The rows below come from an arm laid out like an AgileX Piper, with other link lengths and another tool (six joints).
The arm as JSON. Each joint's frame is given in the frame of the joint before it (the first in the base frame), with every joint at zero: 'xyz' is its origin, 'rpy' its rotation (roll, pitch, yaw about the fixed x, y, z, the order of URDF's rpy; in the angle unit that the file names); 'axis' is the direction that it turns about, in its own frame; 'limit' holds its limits. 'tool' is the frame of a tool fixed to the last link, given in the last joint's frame.
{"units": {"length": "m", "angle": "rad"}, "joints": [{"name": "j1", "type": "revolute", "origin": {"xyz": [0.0, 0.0, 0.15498], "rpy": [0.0, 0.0, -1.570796]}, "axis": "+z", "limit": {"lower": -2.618, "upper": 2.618}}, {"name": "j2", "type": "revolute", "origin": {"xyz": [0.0, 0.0, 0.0], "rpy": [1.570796, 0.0, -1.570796]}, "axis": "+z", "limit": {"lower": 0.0, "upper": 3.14}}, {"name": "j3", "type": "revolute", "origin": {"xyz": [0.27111, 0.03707, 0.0], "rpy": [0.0, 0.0, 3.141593]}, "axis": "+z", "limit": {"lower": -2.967, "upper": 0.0}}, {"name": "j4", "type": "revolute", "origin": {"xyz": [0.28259, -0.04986, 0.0], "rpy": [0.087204, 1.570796, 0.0]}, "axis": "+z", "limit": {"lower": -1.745, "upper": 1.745}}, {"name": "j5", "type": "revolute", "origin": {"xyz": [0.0, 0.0, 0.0], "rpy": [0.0, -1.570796, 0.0]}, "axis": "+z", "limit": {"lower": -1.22, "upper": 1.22}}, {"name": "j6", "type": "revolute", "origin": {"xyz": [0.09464, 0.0, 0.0], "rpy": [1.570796, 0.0, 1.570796]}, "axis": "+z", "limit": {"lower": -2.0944, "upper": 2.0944}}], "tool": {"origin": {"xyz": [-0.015, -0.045, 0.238], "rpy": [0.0, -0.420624, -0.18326]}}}
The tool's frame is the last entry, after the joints.
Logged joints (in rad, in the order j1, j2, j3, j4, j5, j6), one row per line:
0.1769 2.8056 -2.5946 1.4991 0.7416 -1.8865
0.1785 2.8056 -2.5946 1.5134 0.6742 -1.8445
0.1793 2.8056 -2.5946 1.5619 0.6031 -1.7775
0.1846 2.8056 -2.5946 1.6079 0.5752 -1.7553
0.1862 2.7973 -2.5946 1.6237 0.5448 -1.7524
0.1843 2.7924 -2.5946 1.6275 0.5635 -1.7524
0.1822 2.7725 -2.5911 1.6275 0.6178 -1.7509
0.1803 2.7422 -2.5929 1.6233 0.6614 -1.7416
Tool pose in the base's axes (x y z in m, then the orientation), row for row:
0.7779 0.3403 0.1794 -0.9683 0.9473 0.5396
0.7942 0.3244 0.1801 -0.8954 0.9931 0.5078
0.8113 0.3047 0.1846 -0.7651 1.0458 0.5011
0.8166 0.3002 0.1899 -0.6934 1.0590 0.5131
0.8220 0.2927 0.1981 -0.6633 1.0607 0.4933
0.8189 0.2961 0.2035 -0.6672 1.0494 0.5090
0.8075 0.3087 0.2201 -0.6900 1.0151 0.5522
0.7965 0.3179 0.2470 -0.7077 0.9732 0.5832
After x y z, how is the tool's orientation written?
As a rotation vector, in radians.
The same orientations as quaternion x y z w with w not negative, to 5 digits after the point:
-0.44238 0.43279 0.24653 0.74580
-0.41050 0.45529 0.23280 0.75498
-0.35252 0.48185 0.23088 0.76828
-0.32037 0.48929 0.23707 0.77573
-0.30722 0.49128 0.22848 0.78234
-0.30906 0.48611 0.23578 0.78268
-0.31954 0.47010 0.25573 0.78199
-0.32807 0.45115 0.27036 0.78469

